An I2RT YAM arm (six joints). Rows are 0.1 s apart.
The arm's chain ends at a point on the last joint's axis. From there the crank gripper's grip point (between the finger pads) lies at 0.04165 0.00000 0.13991 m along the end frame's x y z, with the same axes.
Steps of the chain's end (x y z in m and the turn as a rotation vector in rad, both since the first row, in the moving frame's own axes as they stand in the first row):
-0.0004, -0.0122, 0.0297, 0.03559, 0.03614, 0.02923
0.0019, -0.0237, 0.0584, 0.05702, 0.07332, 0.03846
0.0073, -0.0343, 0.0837, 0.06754, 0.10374, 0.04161
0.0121, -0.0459, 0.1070, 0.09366, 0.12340, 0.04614
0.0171, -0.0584, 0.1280, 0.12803, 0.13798, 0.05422
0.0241, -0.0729, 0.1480, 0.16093, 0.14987, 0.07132
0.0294, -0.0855, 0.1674, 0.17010, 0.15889, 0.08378
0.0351, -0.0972, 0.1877, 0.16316, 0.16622, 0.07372
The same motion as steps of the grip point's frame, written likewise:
0.0047, -0.0159, 0.0280, 0.03559, 0.03614, 0.02923
0.0122, -0.0298, 0.0548, 0.05702, 0.07332, 0.03846
0.0217, -0.0415, 0.0784, 0.06754, 0.10374, 0.04161
0.0292, -0.0564, 0.1003, 0.09366, 0.12340, 0.04614
0.0363, -0.0731, 0.1200, 0.12803, 0.13798, 0.05422
0.0451, -0.0910, 0.1387, 0.16093, 0.14987, 0.07132
0.0517, -0.1041, 0.1574, 0.17010, 0.15889, 0.08378
0.0583, -0.1153, 0.1773, 0.16316, 0.16622, 0.07372

